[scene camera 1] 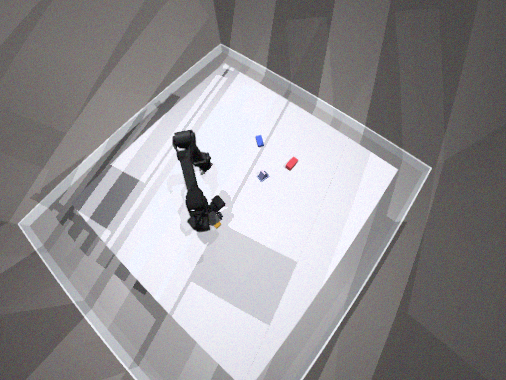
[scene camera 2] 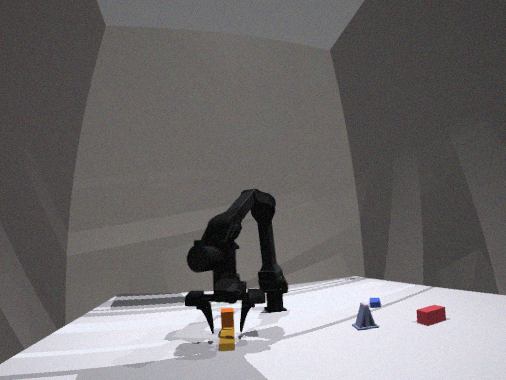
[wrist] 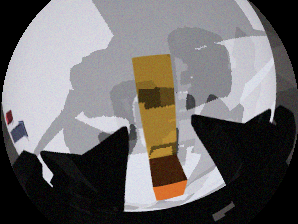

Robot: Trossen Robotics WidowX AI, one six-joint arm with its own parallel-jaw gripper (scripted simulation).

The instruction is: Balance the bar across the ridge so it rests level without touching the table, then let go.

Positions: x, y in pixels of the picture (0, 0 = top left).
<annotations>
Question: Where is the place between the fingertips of the gripper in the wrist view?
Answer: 160, 125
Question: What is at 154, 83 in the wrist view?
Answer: A bar.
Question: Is the gripper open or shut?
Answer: Open.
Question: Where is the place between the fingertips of the gripper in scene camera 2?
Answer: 227, 332
</annotations>
